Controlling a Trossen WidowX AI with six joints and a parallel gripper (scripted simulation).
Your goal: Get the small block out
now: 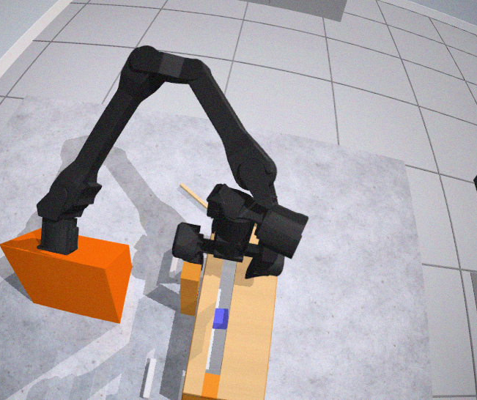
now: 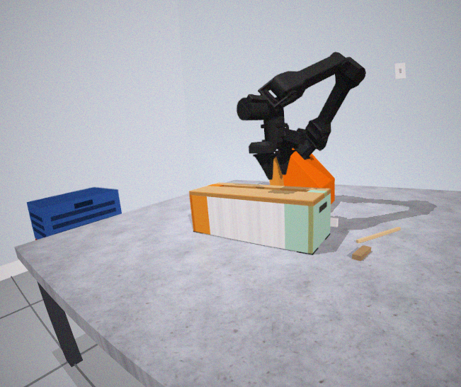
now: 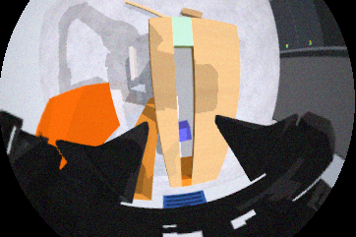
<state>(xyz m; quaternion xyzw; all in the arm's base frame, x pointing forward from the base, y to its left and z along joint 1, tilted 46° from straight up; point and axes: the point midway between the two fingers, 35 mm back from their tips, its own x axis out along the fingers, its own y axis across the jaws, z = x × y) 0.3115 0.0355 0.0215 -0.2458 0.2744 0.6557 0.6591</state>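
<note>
Now: gripper tip 10 mm short of the blue block, 60 mm to the left of it and 70 mm above it. Round my gripper tip: tan box 50 mm to the right, 100 mm below; then thin wooden stick 60 mm behind, 280 mm to the left, 160 mm below.
</note>
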